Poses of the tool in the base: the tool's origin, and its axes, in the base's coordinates. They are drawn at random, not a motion.
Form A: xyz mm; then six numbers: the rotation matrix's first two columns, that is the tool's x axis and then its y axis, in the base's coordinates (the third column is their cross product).
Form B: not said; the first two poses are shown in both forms.
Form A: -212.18 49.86 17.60 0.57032 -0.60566 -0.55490 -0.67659 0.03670 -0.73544
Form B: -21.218 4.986 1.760 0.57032 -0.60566 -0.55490 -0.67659 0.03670 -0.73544
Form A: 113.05 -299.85 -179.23 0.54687 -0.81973 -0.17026 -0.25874 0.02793 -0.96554
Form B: 11.305 -29.985 -17.923 0.54687 -0.81973 -0.17026 -0.25874 0.02793 -0.96554
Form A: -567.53 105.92 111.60 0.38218 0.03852 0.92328 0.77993 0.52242 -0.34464
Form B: -56.753 10.592 11.160 0.38218 0.03852 0.92328 0.77993 0.52242 -0.34464
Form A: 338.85 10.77 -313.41 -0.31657 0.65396 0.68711 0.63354 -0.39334 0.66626
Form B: 33.885 1.077 -31.341 -0.31657 0.65396 0.68711 0.63354 -0.39334 0.66626
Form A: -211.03 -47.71 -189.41 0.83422 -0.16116 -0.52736 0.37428 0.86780 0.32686
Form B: -21.103 -4.771 -18.941 0.83422 -0.16116 -0.52736 0.37428 0.86780 0.32686
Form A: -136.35 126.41 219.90 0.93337 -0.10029 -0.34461 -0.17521 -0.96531 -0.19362
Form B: -13.635 12.641 21.990 0.93337 -0.10029 -0.34461 -0.17521 -0.96531 -0.19362
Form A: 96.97 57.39 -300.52 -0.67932 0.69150 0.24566 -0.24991 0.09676 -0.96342
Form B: 9.697 5.739 -30.052 -0.67932 0.69150 0.24566 -0.24991 0.09676 -0.96342
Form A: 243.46 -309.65 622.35 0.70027 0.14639 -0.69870 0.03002 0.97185 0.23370
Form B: 24.346 -30.965 62.235 0.70027 0.14639 -0.69870 0.03002 0.97185 0.23370
